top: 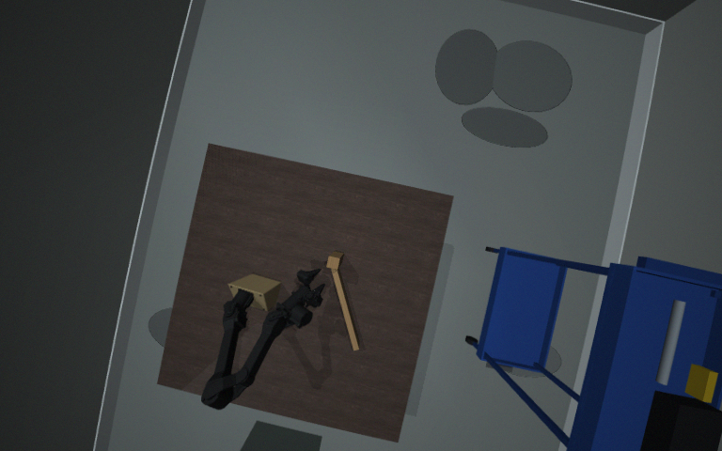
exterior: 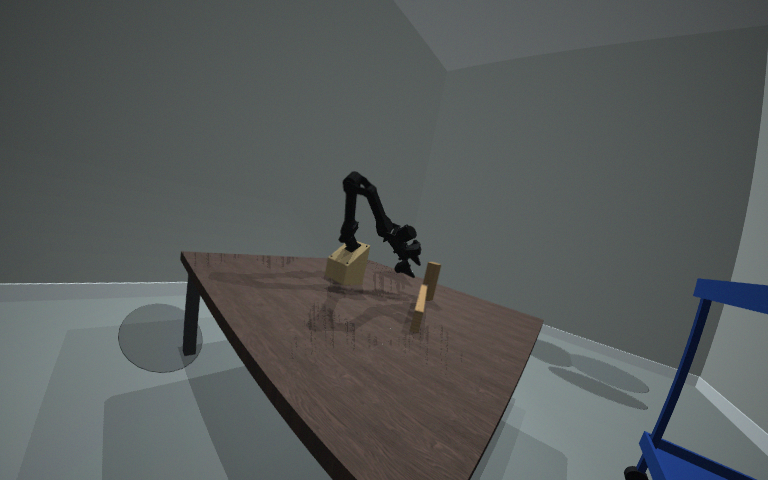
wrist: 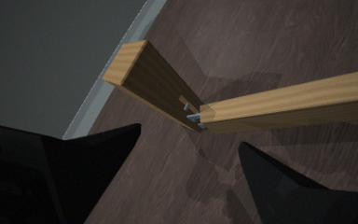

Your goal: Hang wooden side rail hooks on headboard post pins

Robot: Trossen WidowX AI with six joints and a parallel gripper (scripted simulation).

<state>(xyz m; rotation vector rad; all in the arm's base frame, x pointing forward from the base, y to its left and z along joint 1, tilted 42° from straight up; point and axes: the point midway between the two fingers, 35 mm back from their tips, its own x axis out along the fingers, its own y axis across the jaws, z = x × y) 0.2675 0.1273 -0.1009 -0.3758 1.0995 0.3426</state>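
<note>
My gripper tip is 8 cm to the right of the headboard post, 5 cm above it and 3 cm short of it.
</note>
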